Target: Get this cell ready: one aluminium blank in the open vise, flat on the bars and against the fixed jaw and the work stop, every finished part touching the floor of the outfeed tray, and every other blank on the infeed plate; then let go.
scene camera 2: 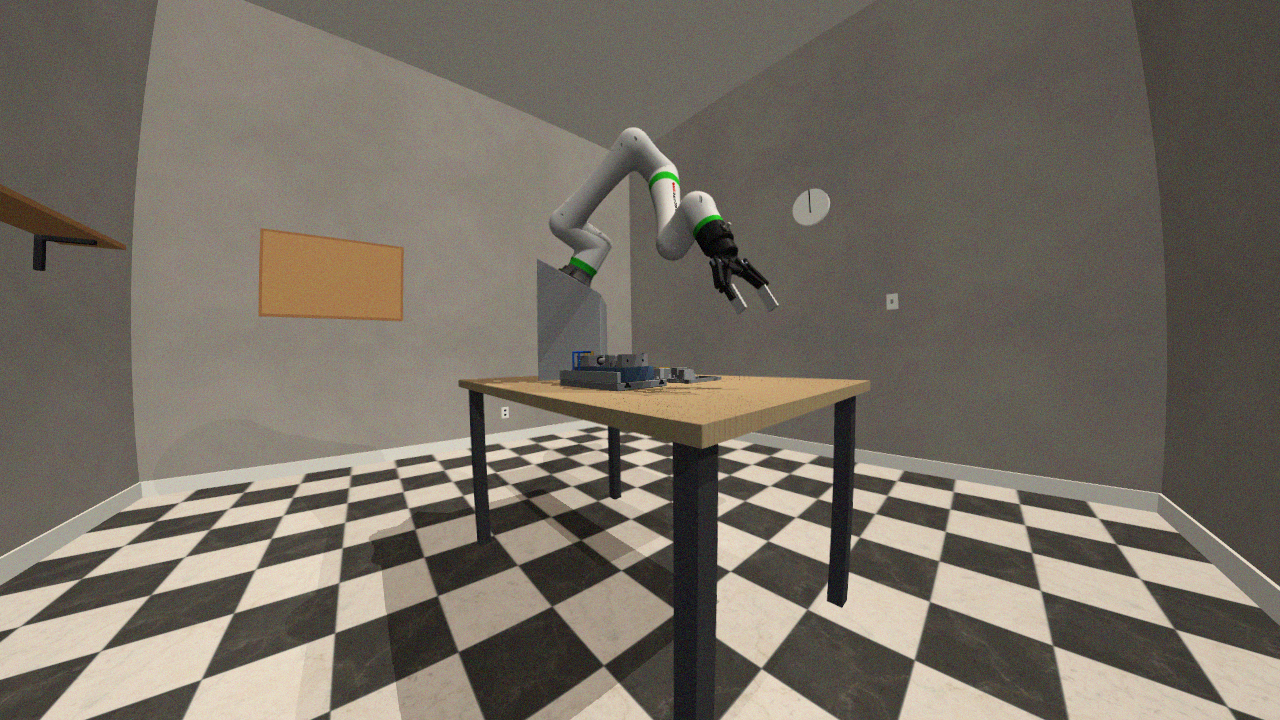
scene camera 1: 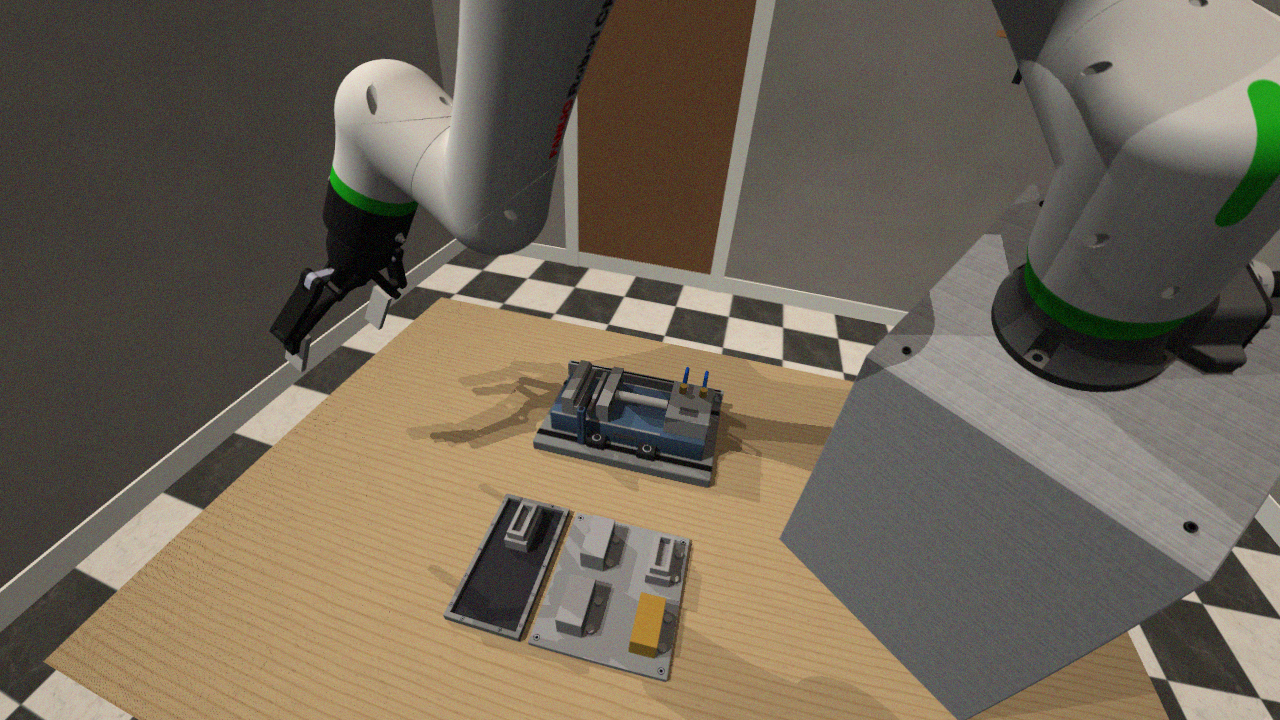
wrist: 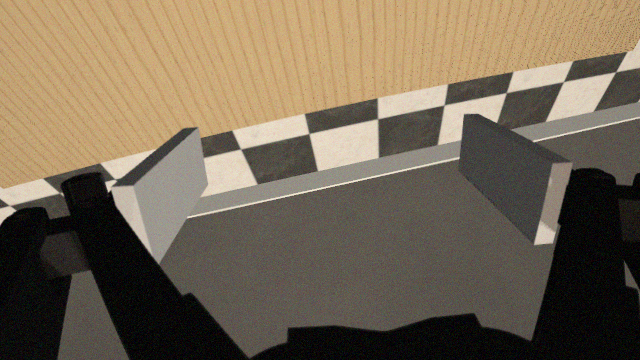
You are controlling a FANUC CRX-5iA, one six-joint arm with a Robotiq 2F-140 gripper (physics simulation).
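Places are measured from the arm's base along level axes (x left, y ahead, z down), in millimetres.
Pixels of known places: gripper, fingertip midpoint: [scene camera 2: 758, 309] [scene camera 1: 337, 341] [wrist: 333, 149]; arm's base, link origin: [scene camera 2: 574, 282] [scene camera 1: 1079, 321].
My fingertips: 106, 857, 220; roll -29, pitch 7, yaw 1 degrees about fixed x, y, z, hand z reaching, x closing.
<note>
Ahead of a thing's pixels: the offset from my fingertips to its top centre, as dx, dy, dz. Level surfaces: height alone.
My gripper [scene camera 1: 338, 331] [scene camera 2: 755, 302] [wrist: 333, 149] is open and empty, high above the table's far left edge in scene view 1. The vise @[-200, -398, +104] [scene camera 1: 640, 428] [scene camera 2: 637, 372] stands on the table; no blank shows between its jaws, though the narrow gap is dark. A pocketed grey finished part @[+58, -330, +162] [scene camera 1: 521, 528] sits at the far end of the outfeed tray [scene camera 1: 505, 582]. The infeed plate @[+84, -482, +195] [scene camera 1: 613, 649] holds two plain grey blanks @[+44, -438, +159] [scene camera 1: 597, 542] @[+133, -448, +159] [scene camera 1: 577, 606], a yellow block @[+123, -538, +159] [scene camera 1: 647, 624] and another pocketed grey part @[+33, -527, +160] [scene camera 1: 660, 559] at its far right.
The wooden table @[dz +203] [scene camera 1: 358, 501] [scene camera 2: 760, 394] [wrist: 250, 60] carries the vise, tray and plate. The tray lies directly left of the plate in scene view 1, with the vise beyond them. The grey robot pedestal [scene camera 1: 939, 501] [scene camera 2: 568, 322] stands at the right there. Two blue-tipped pins rise from the vise's right end.
</note>
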